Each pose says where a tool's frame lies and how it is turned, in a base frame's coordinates. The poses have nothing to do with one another.
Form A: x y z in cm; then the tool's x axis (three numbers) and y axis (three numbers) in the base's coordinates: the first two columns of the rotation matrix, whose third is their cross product.
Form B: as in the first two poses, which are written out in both.
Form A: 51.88, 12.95, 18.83, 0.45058, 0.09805, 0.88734, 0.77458, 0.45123, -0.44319
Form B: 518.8, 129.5, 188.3, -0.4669, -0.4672, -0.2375, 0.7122
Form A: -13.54, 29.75, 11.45, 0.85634, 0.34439, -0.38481, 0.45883, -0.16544, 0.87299
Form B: -135.4, 297.5, 114.5, 0.7618, 0.2636, -0.0485, 0.5897
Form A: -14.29, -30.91, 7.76, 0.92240, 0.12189, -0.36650, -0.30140, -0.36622, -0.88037
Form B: -142.9, -309.1, 77.6, -0.8046, 0.0558, 0.1889, 0.5602
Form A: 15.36, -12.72, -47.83, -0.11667, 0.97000, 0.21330, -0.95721, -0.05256, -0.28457
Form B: 153.6, -127.2, -478.3, -0.0178, -0.1799, 0.7252, 0.6643
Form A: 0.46, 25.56, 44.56, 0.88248, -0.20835, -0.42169, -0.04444, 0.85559, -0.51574
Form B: 4.6, 255.6, 445.6, -0.2651, 0.2384, -0.0439, 0.9333
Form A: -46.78, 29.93, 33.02, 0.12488, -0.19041, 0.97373, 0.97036, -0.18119, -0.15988
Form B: -467.8, 299.3, 330.2, -0.5348, -0.3646, -0.5519, 0.5258
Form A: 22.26, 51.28, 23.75, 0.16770, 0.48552, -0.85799, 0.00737, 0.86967, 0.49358
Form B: 222.6, 512.8, 237.5, 0.1973, 0.6244, 0.1619, 0.7382
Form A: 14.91, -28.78, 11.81, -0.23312, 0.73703, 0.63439, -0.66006, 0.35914, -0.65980
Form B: 149.1, -287.8, 118.1, -0.0353, -0.5453, 0.5650, 0.6182
